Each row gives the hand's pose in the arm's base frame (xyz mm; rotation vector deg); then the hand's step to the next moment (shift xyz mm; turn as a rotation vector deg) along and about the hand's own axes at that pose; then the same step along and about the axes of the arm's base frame.
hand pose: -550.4 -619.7 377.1 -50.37 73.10 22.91
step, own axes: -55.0 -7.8 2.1 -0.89 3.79 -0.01
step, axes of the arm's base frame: -8.6 7.8 54.4 -2.91 2.54 -0.47
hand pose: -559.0 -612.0 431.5 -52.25 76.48 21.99
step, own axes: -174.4 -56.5 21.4 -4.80 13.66 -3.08
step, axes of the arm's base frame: 12.8 25.1 182.4 -12.89 7.27 -0.10
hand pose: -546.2 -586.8 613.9 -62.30 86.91 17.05
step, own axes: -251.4 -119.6 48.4 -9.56 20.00 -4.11
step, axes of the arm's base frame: 91.1 85.7 253.4 -18.92 12.09 1.97
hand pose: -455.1 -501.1 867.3 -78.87 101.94 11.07
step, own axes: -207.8 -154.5 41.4 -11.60 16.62 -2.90
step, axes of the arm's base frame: 158.8 114.7 174.4 -15.36 12.98 3.86
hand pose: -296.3 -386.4 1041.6 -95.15 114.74 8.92
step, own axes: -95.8 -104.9 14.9 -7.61 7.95 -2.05
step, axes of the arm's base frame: 113.6 65.5 56.8 -7.34 7.75 3.37
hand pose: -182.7 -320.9 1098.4 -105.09 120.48 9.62
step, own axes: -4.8 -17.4 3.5 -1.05 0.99 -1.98
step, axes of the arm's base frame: 18.2 2.8 0.7 -1.21 0.53 2.06
